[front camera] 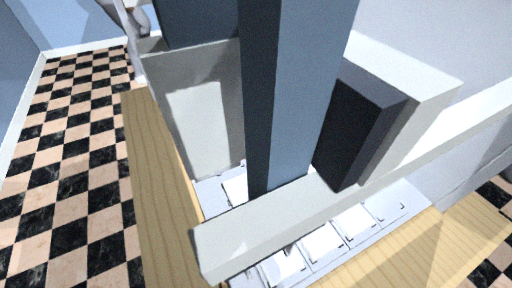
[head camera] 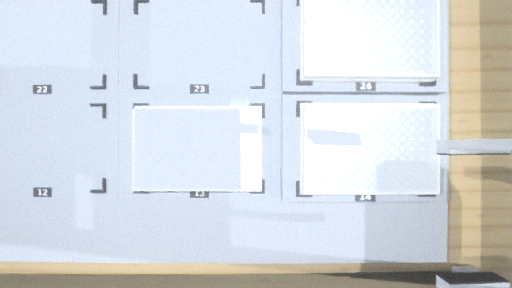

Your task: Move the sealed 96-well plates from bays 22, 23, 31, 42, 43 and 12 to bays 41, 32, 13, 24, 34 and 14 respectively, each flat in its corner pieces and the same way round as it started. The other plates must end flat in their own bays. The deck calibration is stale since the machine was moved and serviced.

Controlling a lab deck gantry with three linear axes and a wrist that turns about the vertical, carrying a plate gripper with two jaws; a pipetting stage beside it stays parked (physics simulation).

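Frame: origin at the robot's base, x ahead, y left, z up, level; millimetres.
Where they show: gripper, fingertip midpoint: (head camera: 464, 213).
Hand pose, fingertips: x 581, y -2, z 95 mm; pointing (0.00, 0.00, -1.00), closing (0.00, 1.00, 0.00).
Note:
Things, the pixels of their top centre, and the offset from my fingertips. "spot": a spot on its surface instead. Level surfaces: height alone.
- bay 14 at a spot on its surface: (head camera: 340, 172) spot: dx -54, dy +18, dz -66 mm
- bay 24 at a spot on its surface: (head camera: 350, 40) spot: dx -44, dy +137, dz -66 mm
- bay 13 at a spot on its surface: (head camera: 185, 150) (front camera: 242, 191) spot: dx -198, dy +38, dz -80 mm
- Bay 23 at a spot on its surface: (head camera: 200, 47) spot: dx -186, dy +144, dz -95 mm
- bay 34 at a spot on its surface: (front camera: 354, 220) spot: dx +13, dy +248, dz -66 mm
- bay 44 at a spot on its surface: (front camera: 386, 204) spot: dx +18, dy +367, dz -80 mm
- Wooden table at its surface level: dz -105 mm
Sealed plate in bay 14 (head camera: 340, 172) (front camera: 281, 270) lies flat in its corner pieces, partly shaded. The plate in bay 24 (head camera: 350, 40) (front camera: 322, 243) shows cut off at the top of the head view and looks flat. The plate in bay 13 (head camera: 185, 150) (front camera: 236, 187) lies flat. Bay 23 (head camera: 200, 47) and the visible right parts of bays 22 (head camera: 45, 45) and 12 (head camera: 45, 150) hold no plate. My gripper (head camera: 474, 212) is open, its two jaws wide apart right of bay 14, with no plate between them. Its jaws are hidden in the front view.
A plate in bay 34 (front camera: 354, 220) shows beyond bay 24 in the front view; bay 44 (front camera: 386, 204) beyond it holds none. The gantry beam (front camera: 270, 220), blue column (front camera: 305, 90) and pale housing (front camera: 195, 125) hide much of the deck. Wooden table (head camera: 462, 100) borders the deck.

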